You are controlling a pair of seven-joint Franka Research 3 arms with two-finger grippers.
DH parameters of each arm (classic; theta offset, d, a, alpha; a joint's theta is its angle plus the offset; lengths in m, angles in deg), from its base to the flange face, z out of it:
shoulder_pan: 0 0.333 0 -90
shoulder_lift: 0 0 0 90
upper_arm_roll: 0 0.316 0.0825 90
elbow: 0 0 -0.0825 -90
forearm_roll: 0 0.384 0 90
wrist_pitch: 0 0 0.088 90
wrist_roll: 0 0.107 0 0
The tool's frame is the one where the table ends.
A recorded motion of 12 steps. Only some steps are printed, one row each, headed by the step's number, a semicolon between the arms.
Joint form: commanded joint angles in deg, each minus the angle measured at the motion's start. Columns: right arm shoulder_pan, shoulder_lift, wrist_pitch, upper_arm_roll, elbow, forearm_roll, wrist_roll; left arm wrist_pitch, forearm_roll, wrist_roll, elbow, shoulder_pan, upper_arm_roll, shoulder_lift.
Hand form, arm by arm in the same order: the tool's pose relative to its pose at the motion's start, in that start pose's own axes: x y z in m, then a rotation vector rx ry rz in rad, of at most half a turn. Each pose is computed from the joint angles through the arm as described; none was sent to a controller.
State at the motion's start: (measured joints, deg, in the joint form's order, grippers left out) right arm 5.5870 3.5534 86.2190 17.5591 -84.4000 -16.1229 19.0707; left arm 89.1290 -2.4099 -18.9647 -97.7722 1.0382 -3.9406 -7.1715
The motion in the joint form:
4: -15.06 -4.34 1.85 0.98 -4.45 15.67 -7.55; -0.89 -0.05 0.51 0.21 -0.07 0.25 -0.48
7: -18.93 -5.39 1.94 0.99 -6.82 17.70 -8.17; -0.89 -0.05 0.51 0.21 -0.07 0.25 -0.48
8: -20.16 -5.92 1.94 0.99 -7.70 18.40 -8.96; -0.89 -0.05 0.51 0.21 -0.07 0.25 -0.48
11: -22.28 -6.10 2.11 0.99 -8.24 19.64 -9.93; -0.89 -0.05 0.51 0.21 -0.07 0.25 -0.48
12: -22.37 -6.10 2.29 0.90 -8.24 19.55 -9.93; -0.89 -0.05 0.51 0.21 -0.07 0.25 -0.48
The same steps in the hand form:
4: -0.0013 0.0992 0.0230 0.2409 -0.0731 0.0984; -0.0035 -0.0026 -0.0046 0.0002 -0.0035 0.0063
7: -0.0056 0.1272 0.0402 0.2658 -0.1063 0.1516; -0.0035 -0.0026 -0.0046 0.0002 -0.0035 0.0063
8: -0.0083 0.1359 0.0448 0.2745 -0.1144 0.1586; -0.0035 -0.0026 -0.0046 0.0002 -0.0035 0.0063
11: -0.0092 0.1520 0.0516 0.2950 -0.1212 0.1788; -0.0035 -0.0026 -0.0046 0.0002 -0.0035 0.0063
12: -0.0089 0.1539 0.0518 0.2937 -0.1183 0.1824; -0.0035 -0.0026 -0.0046 0.0002 -0.0035 0.0063

